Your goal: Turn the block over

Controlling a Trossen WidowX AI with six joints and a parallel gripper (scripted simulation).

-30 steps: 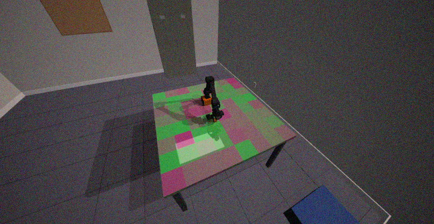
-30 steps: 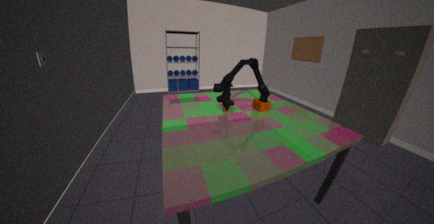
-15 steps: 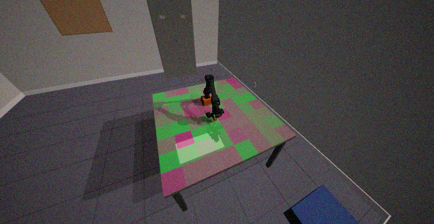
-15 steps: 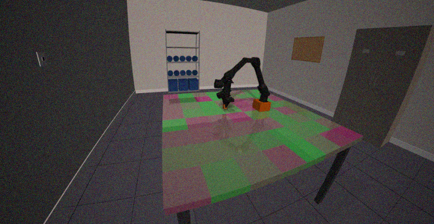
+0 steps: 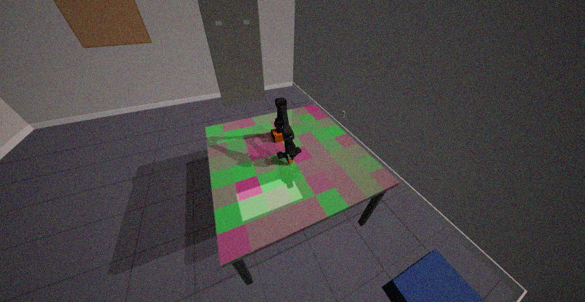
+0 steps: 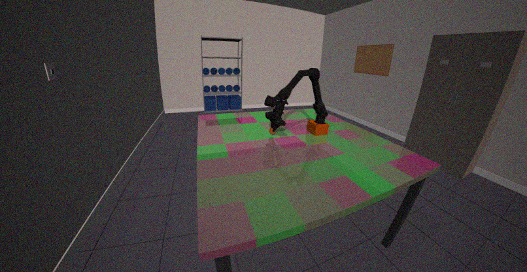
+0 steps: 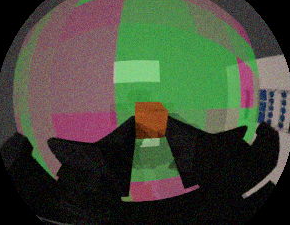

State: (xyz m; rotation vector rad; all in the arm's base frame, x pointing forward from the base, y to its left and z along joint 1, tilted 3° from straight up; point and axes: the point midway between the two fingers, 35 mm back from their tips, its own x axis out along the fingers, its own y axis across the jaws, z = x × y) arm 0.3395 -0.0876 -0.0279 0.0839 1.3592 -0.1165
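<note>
The orange block is 1 cm behind my gripper tip.
</note>
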